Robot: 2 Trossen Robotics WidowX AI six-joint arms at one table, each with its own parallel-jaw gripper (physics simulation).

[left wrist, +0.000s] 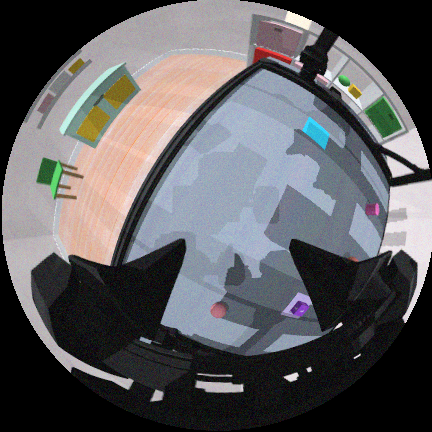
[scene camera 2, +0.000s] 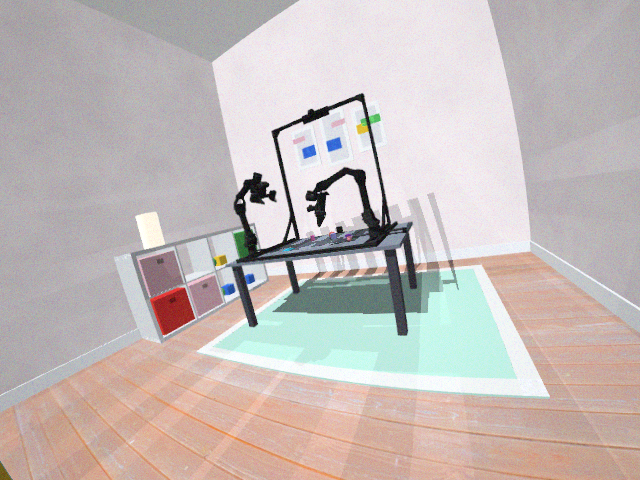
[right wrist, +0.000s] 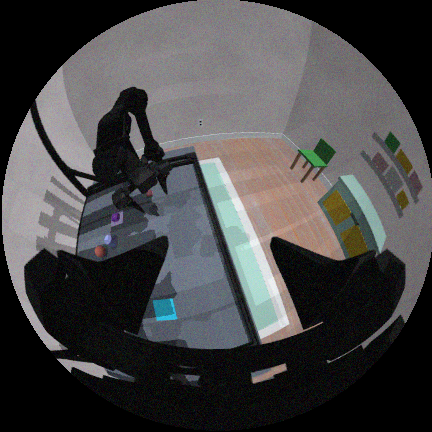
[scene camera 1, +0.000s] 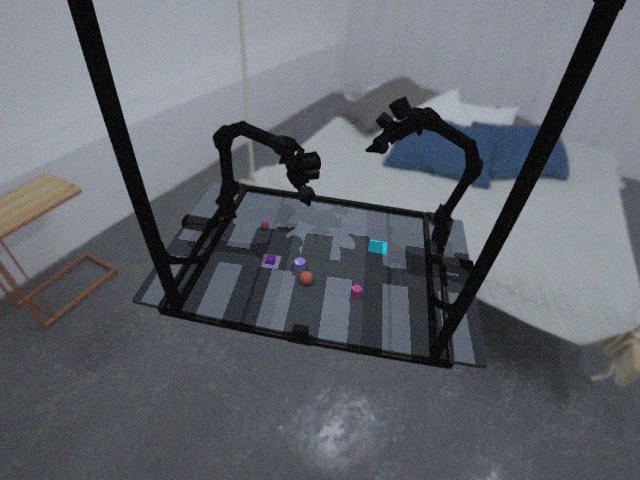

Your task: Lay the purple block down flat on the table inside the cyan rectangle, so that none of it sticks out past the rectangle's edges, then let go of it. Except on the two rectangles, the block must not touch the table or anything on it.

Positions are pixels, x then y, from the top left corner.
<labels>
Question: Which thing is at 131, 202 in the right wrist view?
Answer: My left gripper.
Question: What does my right gripper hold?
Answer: Nothing.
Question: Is my right gripper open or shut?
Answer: Open.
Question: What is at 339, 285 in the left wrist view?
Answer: My left gripper.
</labels>
